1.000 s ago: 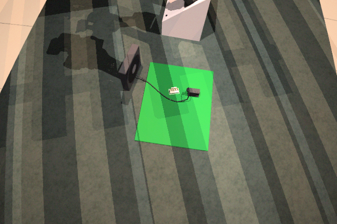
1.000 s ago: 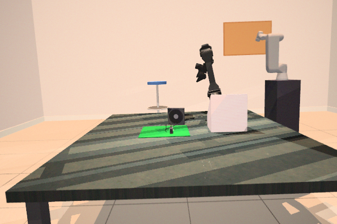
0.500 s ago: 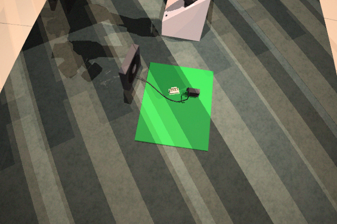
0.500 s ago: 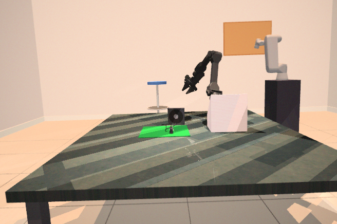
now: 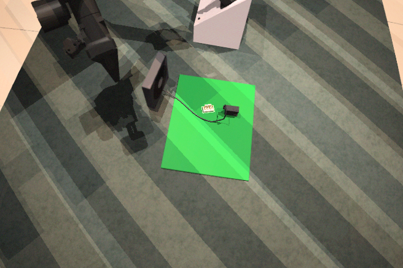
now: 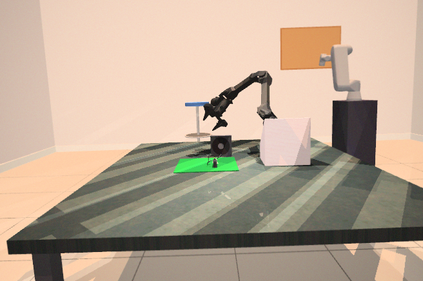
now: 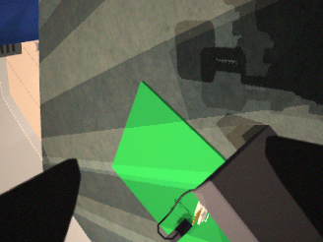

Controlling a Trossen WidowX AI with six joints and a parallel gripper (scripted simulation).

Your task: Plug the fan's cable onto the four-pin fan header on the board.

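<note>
Now: the dark fan plug 20 mm behind my gripper tip, 300 mm to the left of it and 150 mm below it. From my gripper tip the other things lie so: dark square fan: 70 mm behind, 80 mm to the left, 110 mm below; four-pin header: 20 mm behind, 230 mm to the left, 170 mm below; green board: 20 mm ahead, 250 mm to the left, 180 mm below.
</note>
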